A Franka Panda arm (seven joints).
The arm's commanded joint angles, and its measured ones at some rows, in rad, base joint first. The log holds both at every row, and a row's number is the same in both.
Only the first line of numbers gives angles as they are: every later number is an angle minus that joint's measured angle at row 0.
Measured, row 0:
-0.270 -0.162 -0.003 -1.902 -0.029 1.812 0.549
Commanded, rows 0 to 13:
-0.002 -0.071 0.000 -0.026 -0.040 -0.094 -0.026
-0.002 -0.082 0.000 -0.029 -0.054 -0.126 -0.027
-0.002 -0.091 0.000 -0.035 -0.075 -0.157 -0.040
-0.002 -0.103 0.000 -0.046 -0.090 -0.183 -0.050
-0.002 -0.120 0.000 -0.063 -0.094 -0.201 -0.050
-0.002 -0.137 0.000 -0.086 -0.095 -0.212 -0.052
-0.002 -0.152 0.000 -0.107 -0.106 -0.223 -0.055
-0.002 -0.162 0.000 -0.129 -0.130 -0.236 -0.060
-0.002 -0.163 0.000 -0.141 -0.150 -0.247 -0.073
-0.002 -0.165 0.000 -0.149 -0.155 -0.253 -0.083
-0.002 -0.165 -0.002 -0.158 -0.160 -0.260 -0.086
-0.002 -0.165 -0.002 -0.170 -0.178 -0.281 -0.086
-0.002 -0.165 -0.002 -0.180 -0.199 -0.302 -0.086
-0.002 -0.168 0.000 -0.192 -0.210 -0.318 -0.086
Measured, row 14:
0.000 -0.148 -0.004 -0.153 -0.161 -0.268 -0.063
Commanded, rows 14 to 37:
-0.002 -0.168 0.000 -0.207 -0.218 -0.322 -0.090
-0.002 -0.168 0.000 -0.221 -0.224 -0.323 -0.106
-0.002 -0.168 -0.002 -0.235 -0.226 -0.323 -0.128
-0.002 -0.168 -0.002 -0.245 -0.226 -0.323 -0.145
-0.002 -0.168 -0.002 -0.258 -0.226 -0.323 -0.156
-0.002 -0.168 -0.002 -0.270 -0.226 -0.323 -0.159
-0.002 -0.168 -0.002 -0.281 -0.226 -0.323 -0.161
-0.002 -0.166 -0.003 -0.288 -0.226 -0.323 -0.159
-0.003 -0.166 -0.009 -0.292 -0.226 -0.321 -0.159
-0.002 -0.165 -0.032 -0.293 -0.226 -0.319 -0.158
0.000 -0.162 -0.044 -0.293 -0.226 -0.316 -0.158
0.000 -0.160 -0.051 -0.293 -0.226 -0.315 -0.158
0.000 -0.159 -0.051 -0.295 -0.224 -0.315 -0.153
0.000 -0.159 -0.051 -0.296 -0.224 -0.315 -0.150
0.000 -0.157 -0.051 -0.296 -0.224 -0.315 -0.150
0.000 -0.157 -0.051 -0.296 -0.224 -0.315 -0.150
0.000 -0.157 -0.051 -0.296 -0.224 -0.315 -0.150
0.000 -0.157 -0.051 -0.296 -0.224 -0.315 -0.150
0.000 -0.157 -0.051 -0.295 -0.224 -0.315 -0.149
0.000 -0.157 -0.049 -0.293 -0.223 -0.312 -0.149
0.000 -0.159 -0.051 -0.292 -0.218 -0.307 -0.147
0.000 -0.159 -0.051 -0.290 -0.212 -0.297 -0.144
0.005 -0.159 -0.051 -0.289 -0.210 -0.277 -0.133
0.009 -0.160 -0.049 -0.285 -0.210 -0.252 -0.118
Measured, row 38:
0.001 -0.149 -0.055 -0.289 -0.208 -0.299 -0.140
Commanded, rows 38 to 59:
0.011 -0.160 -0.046 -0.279 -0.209 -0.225 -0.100
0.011 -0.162 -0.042 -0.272 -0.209 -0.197 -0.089
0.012 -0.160 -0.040 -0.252 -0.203 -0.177 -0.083
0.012 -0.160 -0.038 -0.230 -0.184 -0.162 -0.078
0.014 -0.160 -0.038 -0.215 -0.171 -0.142 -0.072
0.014 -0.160 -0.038 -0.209 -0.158 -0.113 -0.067
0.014 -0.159 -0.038 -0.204 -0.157 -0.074 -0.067
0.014 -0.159 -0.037 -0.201 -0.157 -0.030 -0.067
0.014 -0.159 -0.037 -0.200 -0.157 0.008 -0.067
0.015 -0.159 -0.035 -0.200 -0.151 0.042 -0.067
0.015 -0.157 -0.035 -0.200 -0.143 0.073 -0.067
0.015 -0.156 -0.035 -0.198 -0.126 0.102 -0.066
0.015 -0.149 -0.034 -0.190 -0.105 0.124 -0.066
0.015 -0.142 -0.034 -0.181 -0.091 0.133 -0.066
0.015 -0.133 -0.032 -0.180 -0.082 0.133 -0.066
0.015 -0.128 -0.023 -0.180 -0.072 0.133 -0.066
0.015 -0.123 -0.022 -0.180 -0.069 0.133 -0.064
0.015 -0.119 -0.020 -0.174 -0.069 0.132 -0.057
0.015 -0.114 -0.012 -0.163 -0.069 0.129 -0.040
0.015 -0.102 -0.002 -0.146 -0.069 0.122 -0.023
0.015 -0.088 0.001 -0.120 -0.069 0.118 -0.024
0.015 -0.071 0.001 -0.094 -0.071 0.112 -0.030
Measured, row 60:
0.020 -0.125 -0.018 -0.177 -0.082 0.124 -0.048
